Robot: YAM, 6 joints.
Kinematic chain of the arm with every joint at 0, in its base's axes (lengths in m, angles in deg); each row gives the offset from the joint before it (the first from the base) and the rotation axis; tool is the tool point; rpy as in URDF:
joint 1: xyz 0 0 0.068 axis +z
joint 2: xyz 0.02 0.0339 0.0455 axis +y
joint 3: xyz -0.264 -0.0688 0 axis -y
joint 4: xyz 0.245 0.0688 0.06 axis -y
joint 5: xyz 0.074 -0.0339 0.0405 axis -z
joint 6: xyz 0.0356 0 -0.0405 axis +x
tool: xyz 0 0 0 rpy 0 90 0
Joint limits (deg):
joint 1: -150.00..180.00
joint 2: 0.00..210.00
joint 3: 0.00..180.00
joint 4: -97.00..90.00
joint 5: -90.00..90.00
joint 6: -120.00..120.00
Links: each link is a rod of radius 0.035 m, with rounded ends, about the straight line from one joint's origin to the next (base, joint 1, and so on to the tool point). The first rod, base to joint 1, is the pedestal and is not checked.
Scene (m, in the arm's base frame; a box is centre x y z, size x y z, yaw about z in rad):
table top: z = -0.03
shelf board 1: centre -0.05 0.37 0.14 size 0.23 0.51 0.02 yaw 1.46
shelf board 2: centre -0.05 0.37 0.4 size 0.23 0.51 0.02 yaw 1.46
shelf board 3: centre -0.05 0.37 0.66 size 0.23 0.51 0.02 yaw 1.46
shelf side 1: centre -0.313 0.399 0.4 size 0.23 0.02 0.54 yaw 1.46
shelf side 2: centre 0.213 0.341 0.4 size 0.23 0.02 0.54 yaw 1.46
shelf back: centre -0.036 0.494 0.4 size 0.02 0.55 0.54 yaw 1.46
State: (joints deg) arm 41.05 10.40 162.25 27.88 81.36 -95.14
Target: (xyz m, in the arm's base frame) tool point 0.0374 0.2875 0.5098
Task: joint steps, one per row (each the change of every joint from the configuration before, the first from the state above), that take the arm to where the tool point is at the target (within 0.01 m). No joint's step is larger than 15 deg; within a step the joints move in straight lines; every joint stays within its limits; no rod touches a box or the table.
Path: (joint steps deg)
1: 9.70 14.41 -13.80 -3.31 0.14 0.00
2: 9.71 14.41 -13.80 -3.32 0.14 0.00
3: 9.70 14.40 -13.80 -3.31 0.14 0.00
4: 9.71 14.41 -13.80 -3.31 0.14 0.00
5: 9.70 14.41 -13.80 -3.32 0.14 0.00

